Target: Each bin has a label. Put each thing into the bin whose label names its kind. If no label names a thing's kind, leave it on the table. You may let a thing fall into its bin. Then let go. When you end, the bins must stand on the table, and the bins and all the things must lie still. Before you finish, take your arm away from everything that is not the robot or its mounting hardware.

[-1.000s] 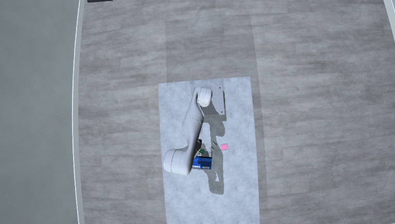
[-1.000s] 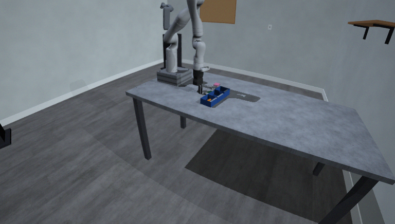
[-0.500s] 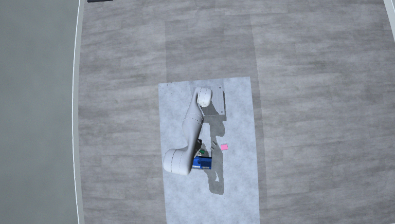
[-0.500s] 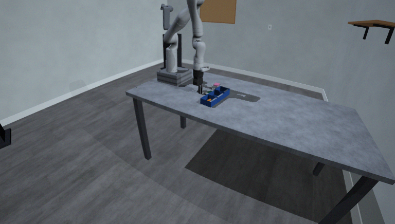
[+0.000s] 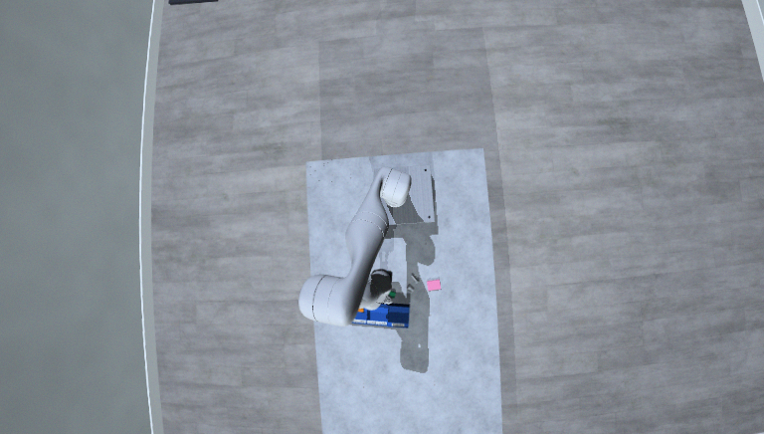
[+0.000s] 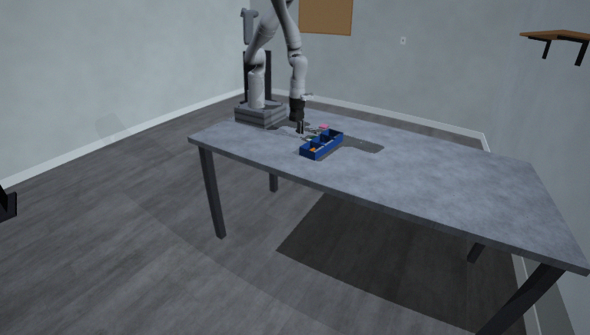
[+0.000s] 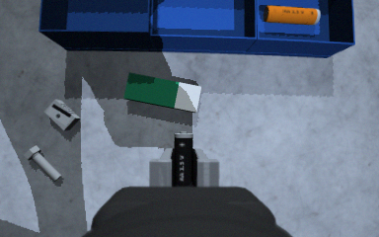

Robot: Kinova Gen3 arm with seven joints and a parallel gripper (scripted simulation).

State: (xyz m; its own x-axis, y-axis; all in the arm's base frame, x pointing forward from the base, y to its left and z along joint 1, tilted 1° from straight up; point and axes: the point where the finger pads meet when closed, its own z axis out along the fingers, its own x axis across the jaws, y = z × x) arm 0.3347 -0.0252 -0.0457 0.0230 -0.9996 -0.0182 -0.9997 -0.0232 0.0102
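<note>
The orange battery is 13 cm ahead of my hand, 10 cm to the right of it and 3 cm below it. From my hand the other things lie so: grey block: 11 cm to the left, 4 cm below, 4 cm ahead; then black battery: 1 cm below; then grey rod: 13 cm to the left, 4 cm below, 1 cm behind.
</note>
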